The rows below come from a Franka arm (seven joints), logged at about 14 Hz.
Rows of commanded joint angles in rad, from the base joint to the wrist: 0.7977 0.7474 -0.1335 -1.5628 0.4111 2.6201 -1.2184; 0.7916 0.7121 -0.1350 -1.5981 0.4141 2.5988 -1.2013; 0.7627 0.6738 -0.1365 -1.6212 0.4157 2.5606 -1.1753; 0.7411 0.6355 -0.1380 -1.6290 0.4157 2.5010 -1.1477; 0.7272 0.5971 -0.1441 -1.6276 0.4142 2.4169 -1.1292; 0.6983 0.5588 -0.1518 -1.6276 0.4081 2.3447 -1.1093; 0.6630 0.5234 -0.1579 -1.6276 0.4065 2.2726 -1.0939; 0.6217 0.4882 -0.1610 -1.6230 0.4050 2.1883 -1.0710; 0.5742 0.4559 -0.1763 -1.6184 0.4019 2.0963 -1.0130; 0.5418 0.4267 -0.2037 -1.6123 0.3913 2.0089 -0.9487; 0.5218 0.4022 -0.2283 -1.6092 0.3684 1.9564 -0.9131; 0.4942 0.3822 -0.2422 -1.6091 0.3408 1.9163 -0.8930; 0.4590 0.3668 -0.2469 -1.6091 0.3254 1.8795 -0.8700; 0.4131 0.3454 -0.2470 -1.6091 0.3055 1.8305 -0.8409
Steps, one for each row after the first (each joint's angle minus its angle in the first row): -0.0061 -0.0353 -0.0015 -0.0353 0.0030 -0.0213 0.0171; -0.0350 -0.0736 -0.0030 -0.0584 0.0046 -0.0595 0.0431; -0.0566 -0.1119 -0.0045 -0.0662 0.0046 -0.1191 0.0707; -0.0705 -0.1503 -0.0106 -0.0648 0.0031 -0.2032 0.0892; -0.0994 -0.1886 -0.0183 -0.0648 -0.0030 -0.2754 0.1091; -0.1347 -0.2240 -0.0244 -0.0648 -0.0046 -0.3475 0.1245; -0.1760 -0.2592 -0.0275 -0.0602 -0.0061 -0.4318 0.1474; -0.2235 -0.2915 -0.0428 -0.0556 -0.0092 -0.5238 0.2054; -0.2559 -0.3207 -0.0702 -0.0495 -0.0198 -0.6112 0.2697; -0.2759 -0.3452 -0.0948 -0.0464 -0.0427 -0.6637 0.3053; -0.3035 -0.3652 -0.1087 -0.0463 -0.0703 -0.7038 0.3254; -0.3387 -0.3806 -0.1134 -0.0463 -0.0857 -0.7406 0.3484; -0.3846 -0.4020 -0.1135 -0.0463 -0.1056 -0.7896 0.3775
